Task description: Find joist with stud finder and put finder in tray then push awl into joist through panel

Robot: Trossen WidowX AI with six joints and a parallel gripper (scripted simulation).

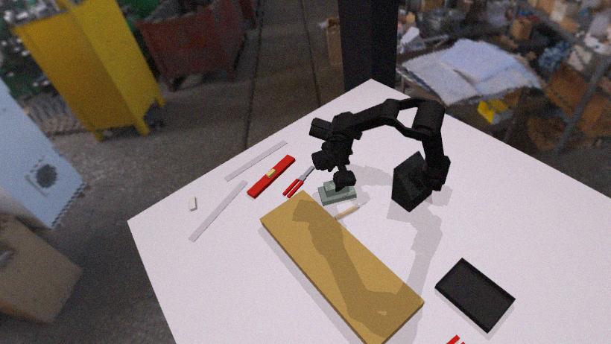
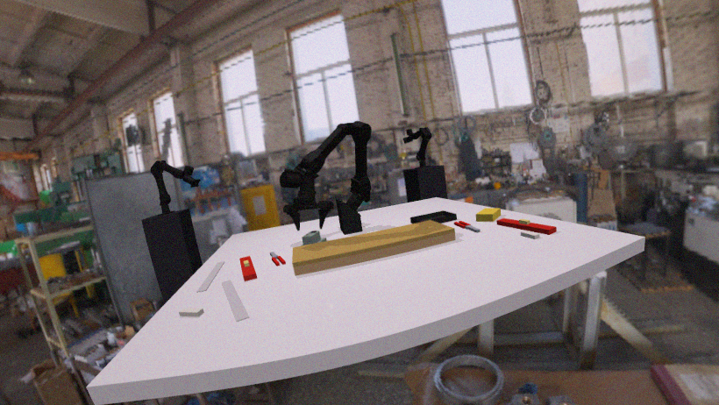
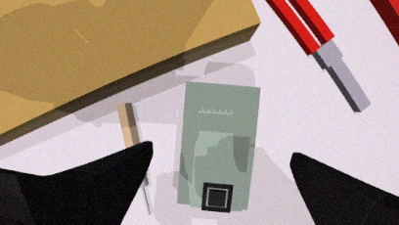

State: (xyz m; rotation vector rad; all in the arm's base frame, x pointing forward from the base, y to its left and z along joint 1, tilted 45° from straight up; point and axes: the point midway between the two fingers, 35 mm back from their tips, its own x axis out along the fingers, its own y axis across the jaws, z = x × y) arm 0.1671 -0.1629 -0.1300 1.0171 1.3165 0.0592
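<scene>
Now: the stud finder 2 cm behind my gripper tip, 1 cm to the left of it and 3 cm below it. The rest, counted from my gripper tip: yellow block (16 cm ahead, 69 cm to the left, 6 cm below); black tray (52 cm to the left, 6 cm below); awl (9 cm to the left, 7 cm below).
</scene>
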